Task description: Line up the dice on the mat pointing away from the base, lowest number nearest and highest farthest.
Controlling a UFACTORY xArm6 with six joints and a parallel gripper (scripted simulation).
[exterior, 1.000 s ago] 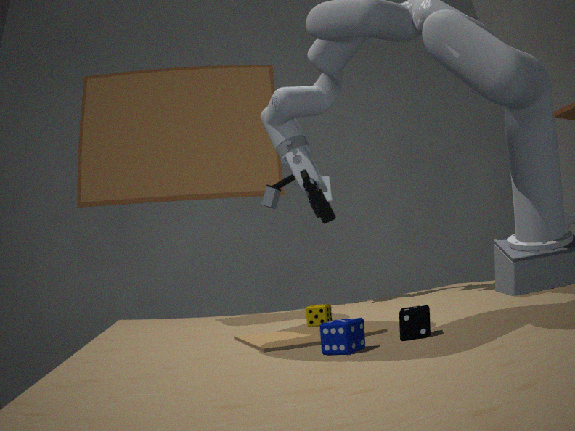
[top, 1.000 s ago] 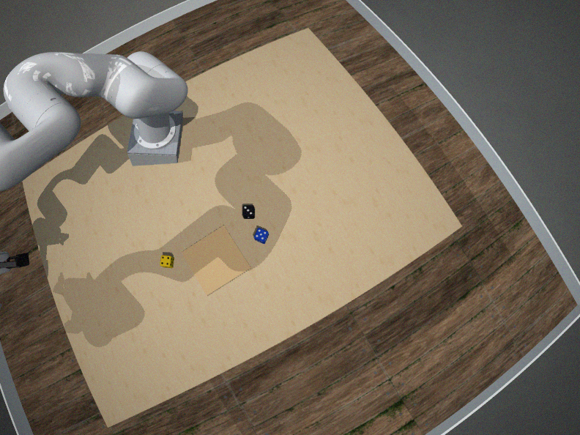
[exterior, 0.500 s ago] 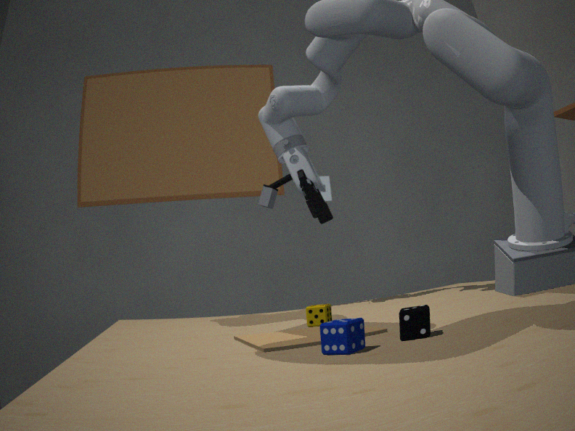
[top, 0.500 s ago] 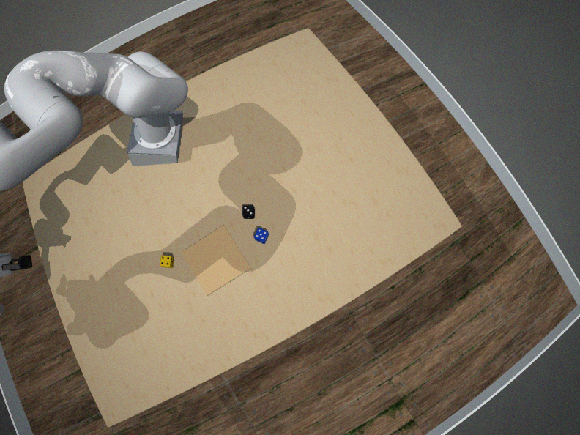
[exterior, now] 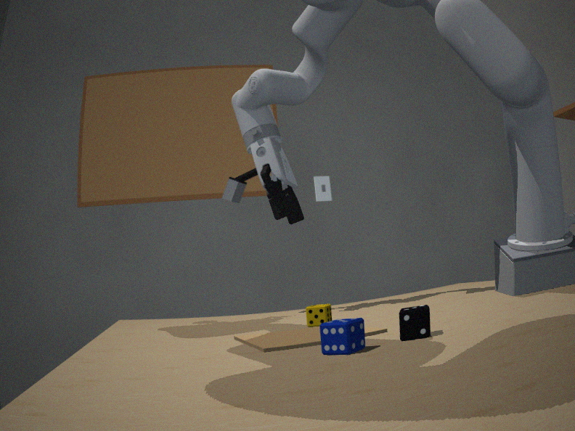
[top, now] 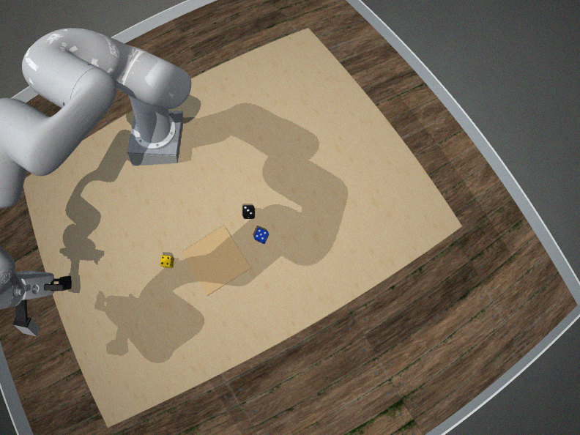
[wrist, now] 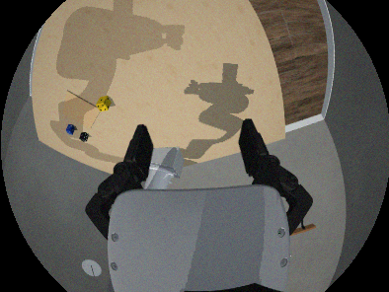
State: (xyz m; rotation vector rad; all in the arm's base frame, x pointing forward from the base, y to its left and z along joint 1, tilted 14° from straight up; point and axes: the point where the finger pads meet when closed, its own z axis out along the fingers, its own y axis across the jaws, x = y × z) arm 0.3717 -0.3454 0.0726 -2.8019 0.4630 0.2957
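Right now the yellow die is 260 mm to the left of my hand, 180 mm below it and 10 mm behind it. Also, from my hand: thin tan mat 390 mm to the left, 190 mm below, 30 mm ahead; then blue die 530 mm to the left, 180 mm below, 10 mm ahead; then black die 520 mm to the left, 180 mm below, 70 mm behind.
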